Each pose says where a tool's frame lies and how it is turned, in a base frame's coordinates. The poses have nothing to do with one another.
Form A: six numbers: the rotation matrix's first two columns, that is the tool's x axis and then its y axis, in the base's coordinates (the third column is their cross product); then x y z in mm.
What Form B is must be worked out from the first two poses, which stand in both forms.
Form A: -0.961 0.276 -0.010 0.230 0.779 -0.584 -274 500 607
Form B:
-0.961 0.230 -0.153 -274
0.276 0.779 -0.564 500
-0.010 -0.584 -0.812 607
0 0 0 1

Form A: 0.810 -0.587 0.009 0.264 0.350 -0.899 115 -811 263
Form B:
0.810 0.264 0.525 115
-0.587 0.350 0.731 -811
0.009 -0.899 0.438 263
0 0 0 1

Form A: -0.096 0.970 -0.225 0.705 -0.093 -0.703 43 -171 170
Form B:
-0.096 0.705 -0.703 43
0.970 -0.093 -0.226 -171
-0.225 -0.703 -0.675 170
0 0 0 1

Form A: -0.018 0.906 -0.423 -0.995 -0.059 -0.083 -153 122 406
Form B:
-0.018 -0.995 -0.100 -153
0.906 -0.059 0.419 122
-0.423 -0.083 0.903 406
0 0 0 1

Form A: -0.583 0.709 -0.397 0.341 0.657 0.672 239 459 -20
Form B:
-0.583 0.341 0.737 239
0.709 0.657 0.256 459
-0.397 0.672 -0.625 -20
0 0 0 1

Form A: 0.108 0.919 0.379 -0.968 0.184 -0.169 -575 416 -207
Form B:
0.108 -0.968 -0.225 -575
0.919 0.184 -0.349 416
0.379 -0.169 0.909 -207
0 0 0 1

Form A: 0.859 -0.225 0.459 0.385 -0.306 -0.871 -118 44 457
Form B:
0.859 0.385 0.336 -118
-0.225 -0.306 0.925 44
0.459 -0.871 -0.176 457
0 0 0 1

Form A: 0.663 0.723 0.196 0.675 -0.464 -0.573 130 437 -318
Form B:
0.663 0.675 -0.323 130
0.723 -0.464 0.512 437
0.196 -0.573 -0.796 -318
0 0 0 1

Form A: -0.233 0.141 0.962 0.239 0.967 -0.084 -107 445 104
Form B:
-0.233 0.239 -0.942 -107
0.141 0.967 0.210 445
0.962 -0.084 -0.259 104
0 0 0 1

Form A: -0.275 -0.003 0.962 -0.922 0.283 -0.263 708 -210 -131
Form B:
-0.275 -0.922 -0.271 708
-0.003 0.283 -0.959 -210
0.962 -0.263 -0.081 -131
0 0 0 1

